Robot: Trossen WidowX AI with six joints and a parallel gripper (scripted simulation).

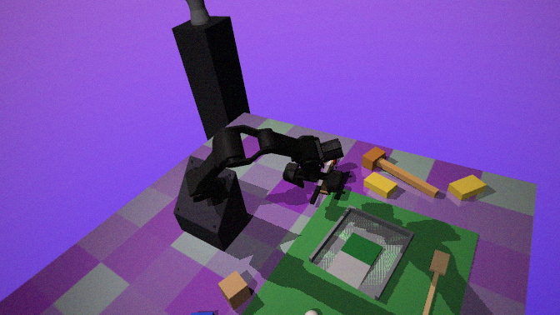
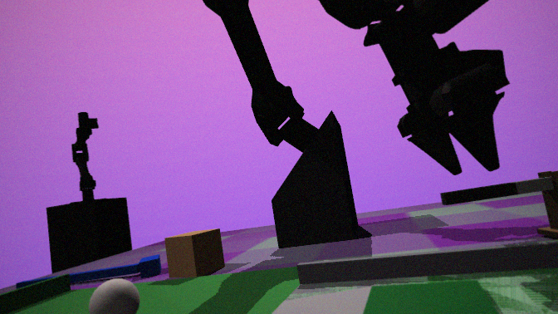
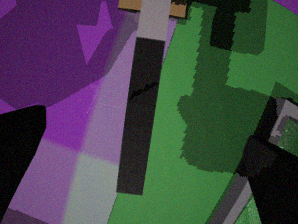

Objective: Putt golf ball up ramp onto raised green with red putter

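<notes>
Right now the red putter is 11 cm to the left of my gripper tip, 3 cm below it and 2 cm behind it. The rest, counted from my gripper tip: wooden paddle 40 cm ahead, 13 cm to the right, 8 cm below; then small wooden stand 13 cm to the left, 5 cm below, 2 cm behind; then white golf ball 38 cm to the right, 15 cm ahead, 6 cm below.
</notes>
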